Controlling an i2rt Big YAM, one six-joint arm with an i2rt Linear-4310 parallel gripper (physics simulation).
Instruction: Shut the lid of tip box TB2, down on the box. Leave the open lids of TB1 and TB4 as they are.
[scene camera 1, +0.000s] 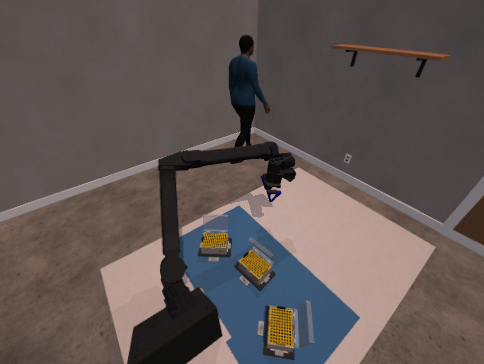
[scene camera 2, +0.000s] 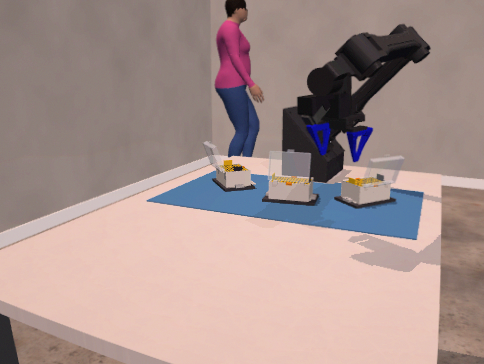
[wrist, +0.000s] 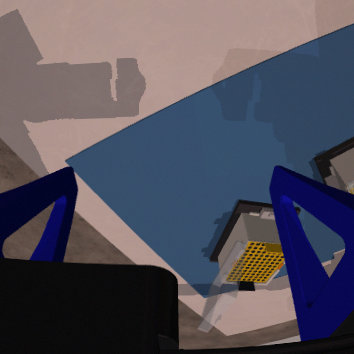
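Seen in the pictures: gripper, fingertip midpoint: (scene camera 1: 268, 195) (scene camera 2: 338, 158) (wrist: 173, 176); arm's base, origin of the base link: (scene camera 1: 182, 306).
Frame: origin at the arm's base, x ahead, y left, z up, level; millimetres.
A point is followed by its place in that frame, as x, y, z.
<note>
My gripper (scene camera 1: 266, 191) @[579, 178, 46] (scene camera 2: 340, 157) @[579, 178, 46] (wrist: 173, 176) @[579, 178, 46] is open and empty, high above the table, away from the boxes. Tip box TB1 (scene camera 1: 215, 241) (scene camera 2: 367, 191) @[315, 221, -97] has its clear lid (scene camera 1: 216, 223) @[312, 262, -44] (scene camera 2: 389, 167) @[309, 277, -22] (wrist: 220, 300) @[351, 247, 2] standing open. The middle tip box (scene camera 1: 255, 266) (scene camera 2: 291, 191) @[371, 8, -104] has an open, upright lid (scene camera 1: 262, 251) @[381, 6, -52] (scene camera 2: 277, 162) @[378, -34, -20]; part of this box shows at the wrist view's right edge. The third box (scene camera 1: 281, 327) (scene camera 2: 233, 177) @[295, -210, -99] has its lid (scene camera 1: 304, 325) @[286, -293, -39] (scene camera 2: 212, 154) @[320, -273, -23] open and leaning outward. I cannot tell which of these two is TB2; labels are unreadable.
The boxes stand apart in dark trays on a blue mat (scene camera 1: 320, 310) @[415, -293, -140] (scene camera 2: 200, 197) @[420, -267, -140] (wrist: 165, 150) @[484, 244, -140] on the pale table (scene camera 1: 360, 240) @[857, -233, -142] (scene camera 2: 175, 280) @[920, -56, -143]. The black arm base (scene camera 1: 175, 330) @[-45, -89, 96] stands beside the mat. A person in blue (scene camera 1: 243, 82) and one in pink (scene camera 2: 232, 55) stand beyond the table.
</note>
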